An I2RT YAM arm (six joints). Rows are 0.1 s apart.
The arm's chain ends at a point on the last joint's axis. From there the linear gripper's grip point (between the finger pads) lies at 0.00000 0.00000 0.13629 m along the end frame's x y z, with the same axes.
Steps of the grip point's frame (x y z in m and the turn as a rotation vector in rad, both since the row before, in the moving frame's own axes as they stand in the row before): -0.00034 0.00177 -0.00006 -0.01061 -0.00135 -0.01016; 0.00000 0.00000 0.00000 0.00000 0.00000 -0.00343; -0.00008 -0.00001 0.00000 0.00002 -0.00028 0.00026; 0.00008 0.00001 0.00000 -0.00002 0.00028 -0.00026; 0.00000 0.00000 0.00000 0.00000 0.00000 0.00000; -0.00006 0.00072 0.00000 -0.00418 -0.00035 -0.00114; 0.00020 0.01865 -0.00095 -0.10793 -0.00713 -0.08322; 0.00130 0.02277 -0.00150 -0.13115 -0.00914 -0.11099; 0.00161 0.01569 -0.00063 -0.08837 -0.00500 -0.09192; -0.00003 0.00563 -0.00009 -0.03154 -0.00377 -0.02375
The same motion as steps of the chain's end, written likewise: -0.00016 0.00032 -0.00005 -0.01061 -0.00135 -0.01016; 0.00000 0.00000 0.00000 0.00000 0.00000 -0.00343; -0.00004 -0.00001 0.00000 0.00002 -0.00028 0.00026; 0.00004 0.00001 0.00000 -0.00002 0.00028 -0.00026; 0.00000 0.00000 0.00000 0.00000 0.00000 0.00000; -0.00001 0.00015 0.00000 -0.00418 -0.00035 -0.00114; 0.00056 0.00395 -0.00015 -0.10793 -0.00713 -0.08322; 0.00155 0.00491 -0.00033 -0.13115 -0.00914 -0.11099; 0.00174 0.00365 -0.00010 -0.08837 -0.00500 -0.09192; 0.00043 0.00133 -0.00002 -0.03154 -0.00377 -0.02375
